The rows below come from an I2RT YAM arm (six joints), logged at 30 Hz.
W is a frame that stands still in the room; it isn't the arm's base.
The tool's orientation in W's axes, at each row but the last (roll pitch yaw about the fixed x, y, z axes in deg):
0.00, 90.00, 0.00
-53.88, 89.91, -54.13
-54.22, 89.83, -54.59
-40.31, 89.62, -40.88
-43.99, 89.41, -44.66
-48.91, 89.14, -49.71
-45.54, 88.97, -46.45
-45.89, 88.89, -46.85
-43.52, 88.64, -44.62
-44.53, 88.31, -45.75
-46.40, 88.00, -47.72
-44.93, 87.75, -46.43
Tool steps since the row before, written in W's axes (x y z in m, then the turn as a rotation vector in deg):
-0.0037, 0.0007, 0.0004, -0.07, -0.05, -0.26
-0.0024, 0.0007, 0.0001, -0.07, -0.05, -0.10
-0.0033, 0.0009, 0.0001, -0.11, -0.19, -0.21
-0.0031, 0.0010, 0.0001, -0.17, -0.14, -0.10
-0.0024, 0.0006, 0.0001, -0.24, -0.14, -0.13
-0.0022, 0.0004, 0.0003, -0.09, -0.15, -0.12
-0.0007, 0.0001, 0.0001, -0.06, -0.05, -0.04
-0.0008, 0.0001, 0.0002, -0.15, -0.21, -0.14
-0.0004, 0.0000, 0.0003, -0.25, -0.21, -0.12
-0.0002, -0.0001, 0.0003, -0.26, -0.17, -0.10
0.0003, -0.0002, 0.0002, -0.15, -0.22, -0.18
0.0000, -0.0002, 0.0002, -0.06, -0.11, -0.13
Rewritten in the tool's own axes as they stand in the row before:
-0.0004, 0.0007, -0.0037, 0.26, -0.05, -0.07
-0.0001, 0.0007, -0.0024, 0.10, -0.05, -0.07
-0.0001, 0.0009, -0.0033, 0.21, -0.19, -0.11
-0.0001, 0.0010, -0.0031, 0.10, -0.14, -0.17
-0.0001, 0.0006, -0.0024, 0.13, -0.14, -0.24
-0.0003, 0.0004, -0.0022, 0.12, -0.15, -0.09
-0.0001, 0.0001, -0.0007, 0.04, -0.05, -0.06
-0.0002, 0.0001, -0.0008, 0.14, -0.21, -0.15
-0.0003, 0.0000, -0.0004, 0.12, -0.21, -0.25
-0.0003, -0.0001, -0.0002, 0.10, -0.17, -0.26
-0.0002, -0.0002, 0.0003, 0.18, -0.22, -0.15
-0.0002, -0.0002, 0.0000, 0.13, -0.11, -0.06

